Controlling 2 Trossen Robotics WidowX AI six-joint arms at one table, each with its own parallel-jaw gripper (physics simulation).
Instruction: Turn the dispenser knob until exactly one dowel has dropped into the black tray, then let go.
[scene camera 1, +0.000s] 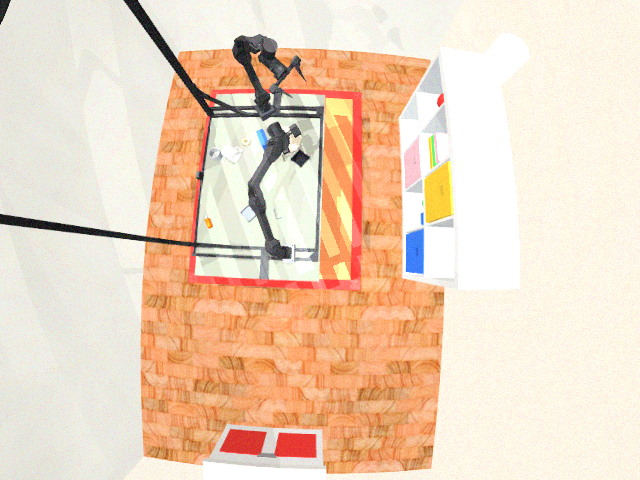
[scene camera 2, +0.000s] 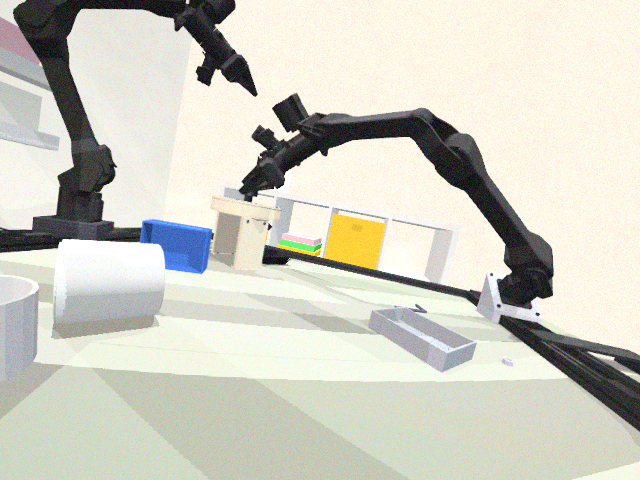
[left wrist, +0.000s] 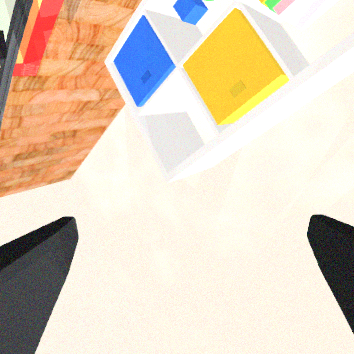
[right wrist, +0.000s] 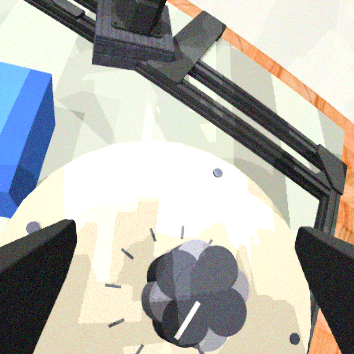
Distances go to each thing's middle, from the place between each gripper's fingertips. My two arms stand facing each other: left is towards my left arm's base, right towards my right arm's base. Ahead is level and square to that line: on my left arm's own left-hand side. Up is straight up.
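My right hand, from the blue box (scene camera 2: 186, 248): 13 cm past, 6 cm to the right of it, 14 cm above. Counted from my right hand: grey tray (scene camera 2: 442, 348), 27 cm behind, 35 cm to the right, 16 cm below; white cylinder (scene camera 2: 94, 280), 3 cm to the left, 33 cm behind, 14 cm below. By their middles, grey tray farthest from my right hand of the things named here.
Counted from my left hand: blue box, 20 mm to the left, 240 mm behind, 400 mm below; white cylinder, 20 mm to the right, 440 mm behind, 400 mm below; grey tray, 400 mm to the right, 380 mm behind, 430 mm below. By its middle, the white cylinder is nearer to my right hand than to my left hand.
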